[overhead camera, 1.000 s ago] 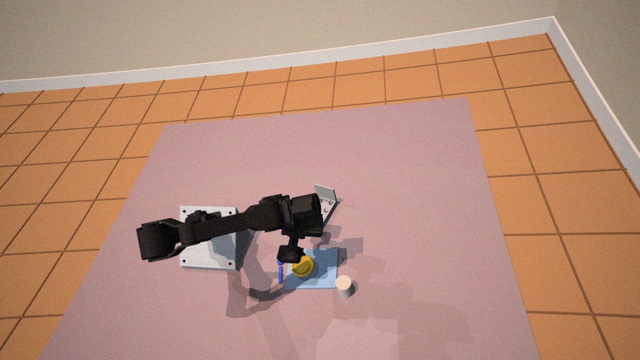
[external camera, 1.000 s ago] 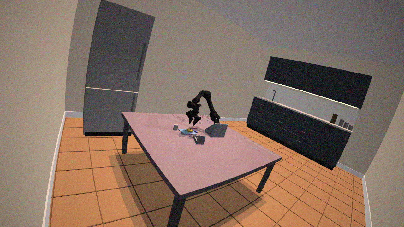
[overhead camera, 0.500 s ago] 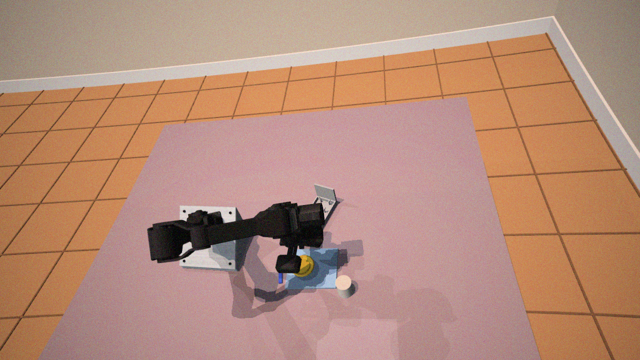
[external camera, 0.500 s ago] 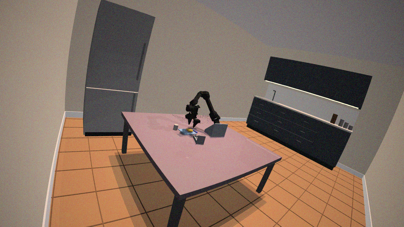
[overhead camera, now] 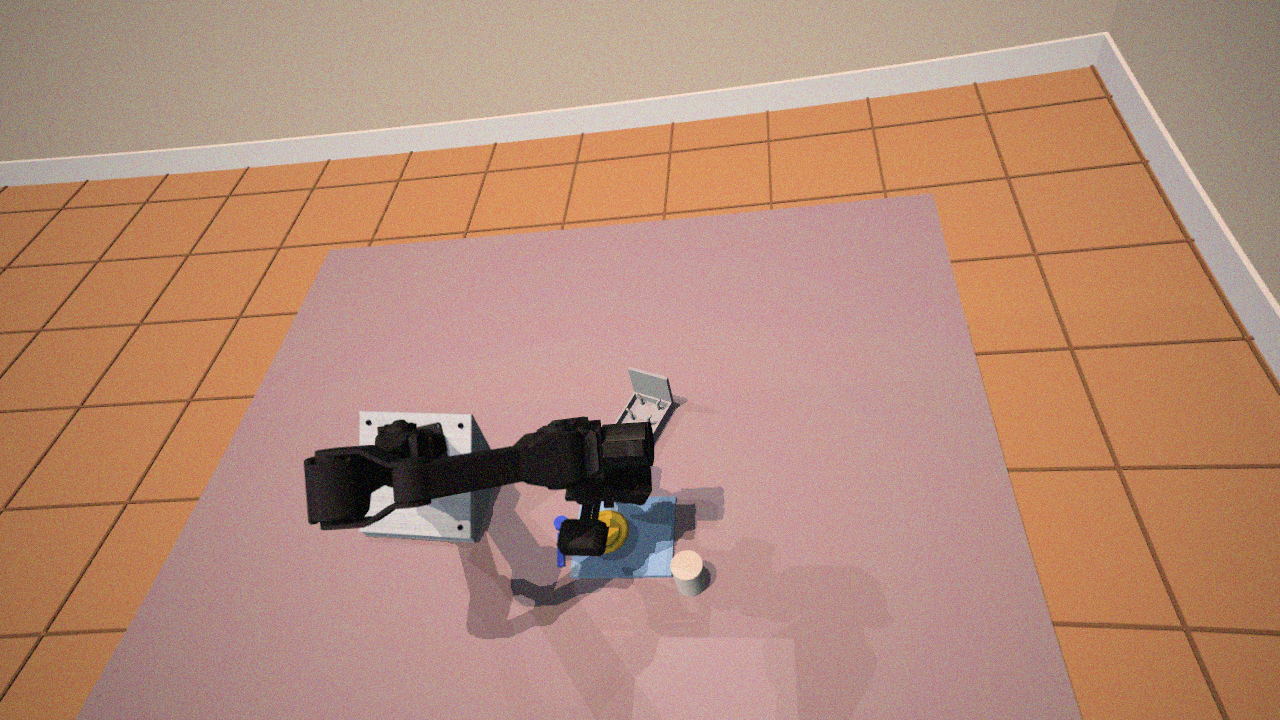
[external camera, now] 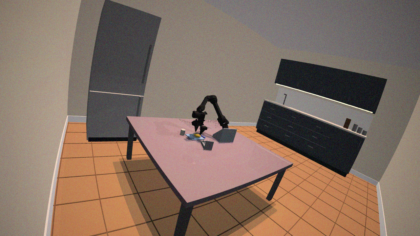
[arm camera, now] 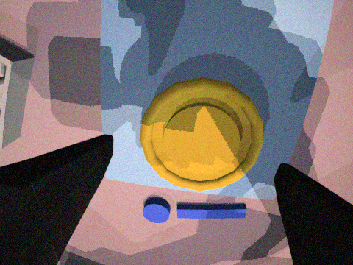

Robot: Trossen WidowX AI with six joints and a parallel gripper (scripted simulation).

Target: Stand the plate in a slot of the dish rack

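The yellow plate lies 30 mm below my gripper tip. From my gripper tip the other things lie so: white cup (120 mm ahead, 80 mm to the right, 20 mm below); blue spoon (80 mm behind, 40 mm below, 10 mm to the left); grey dish rack (190 mm to the left, 40 mm ahead, 20 mm below).
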